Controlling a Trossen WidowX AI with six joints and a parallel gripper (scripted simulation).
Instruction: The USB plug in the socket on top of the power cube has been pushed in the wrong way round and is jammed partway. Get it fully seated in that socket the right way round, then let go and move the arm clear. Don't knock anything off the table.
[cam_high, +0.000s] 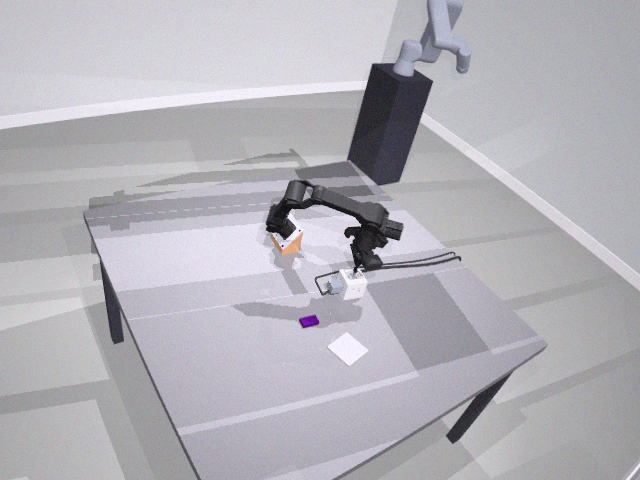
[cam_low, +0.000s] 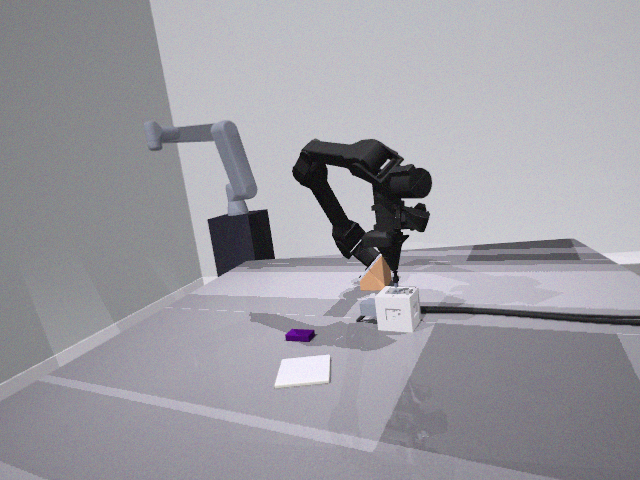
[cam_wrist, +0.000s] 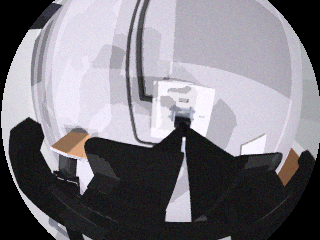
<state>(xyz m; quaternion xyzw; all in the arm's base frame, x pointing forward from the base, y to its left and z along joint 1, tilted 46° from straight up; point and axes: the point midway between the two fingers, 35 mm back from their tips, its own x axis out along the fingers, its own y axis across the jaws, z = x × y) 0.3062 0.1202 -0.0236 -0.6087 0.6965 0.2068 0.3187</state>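
My gripper tip is 2 cm above the small USB plug. Round my gripper tip: USB socket (6 cm below); purple block (7 cm ahead, 21 cm to the right, 12 cm below); flat white tile (22 cm ahead, 15 cm to the right, 12 cm below).
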